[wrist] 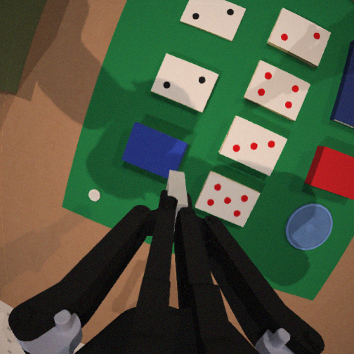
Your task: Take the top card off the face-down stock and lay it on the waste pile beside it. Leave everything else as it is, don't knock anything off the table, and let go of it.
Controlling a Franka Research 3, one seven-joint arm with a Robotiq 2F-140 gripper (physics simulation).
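Note:
The face-down stock, a blue-backed pile (152, 149), lies on the green mat (111, 50) at the left of the wrist view. My gripper (174, 182) is shut with nothing between its fingers. Its pale fingertips show at the stock's lower right corner; whether they touch it I cannot tell. A face-up pile with five red dots (219, 192) lies just right of the fingertips, and a face-up pile with two black dots (184, 82) lies above the stock. Which face-up pile is the waste pile I cannot tell.
More face-up cards (253, 145) (277, 90) (299, 36) (214, 18) lie above and to the right. A red block (332, 172), a blue round dish (309, 226) and a dark blue box (345, 95) are at the right. A small white disc (94, 195) lies near the mat's left corner.

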